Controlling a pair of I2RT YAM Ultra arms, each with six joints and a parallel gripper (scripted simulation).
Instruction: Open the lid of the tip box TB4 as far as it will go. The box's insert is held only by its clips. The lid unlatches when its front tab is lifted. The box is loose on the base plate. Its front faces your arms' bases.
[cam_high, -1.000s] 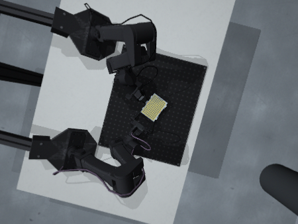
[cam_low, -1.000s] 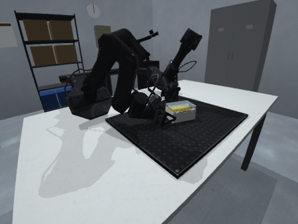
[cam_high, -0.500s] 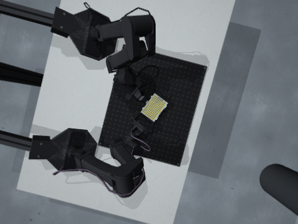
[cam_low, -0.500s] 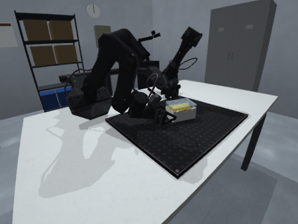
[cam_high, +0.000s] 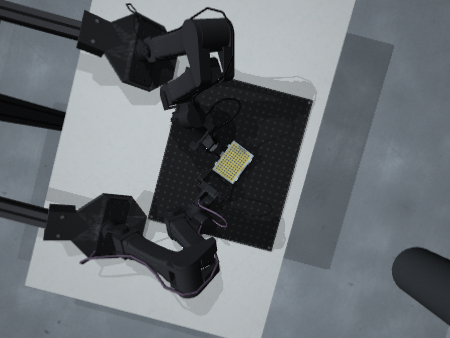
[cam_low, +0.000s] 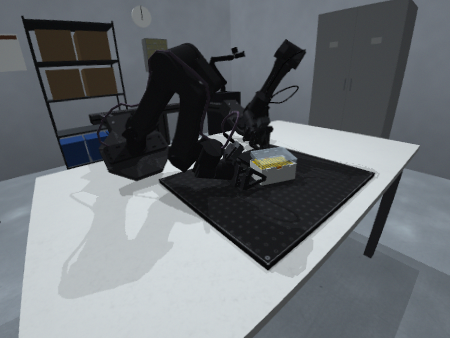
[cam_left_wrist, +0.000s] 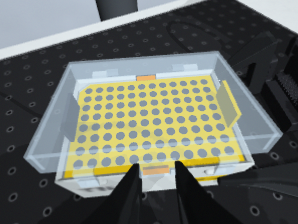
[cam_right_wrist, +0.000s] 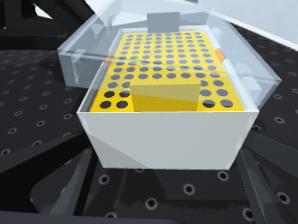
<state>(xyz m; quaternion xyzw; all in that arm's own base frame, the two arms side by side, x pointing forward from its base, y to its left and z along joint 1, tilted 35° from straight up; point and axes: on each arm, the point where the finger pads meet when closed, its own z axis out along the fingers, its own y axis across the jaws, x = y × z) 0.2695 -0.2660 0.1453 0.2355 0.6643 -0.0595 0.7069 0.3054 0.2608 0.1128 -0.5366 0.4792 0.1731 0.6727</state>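
Now: left hand 50 mm short of the tip box, 20 mm to the left of it and 20 mm above it.
The tip box lies 20 mm ahead of my right hand, 50 mm to the left of it and 20 mm above it.
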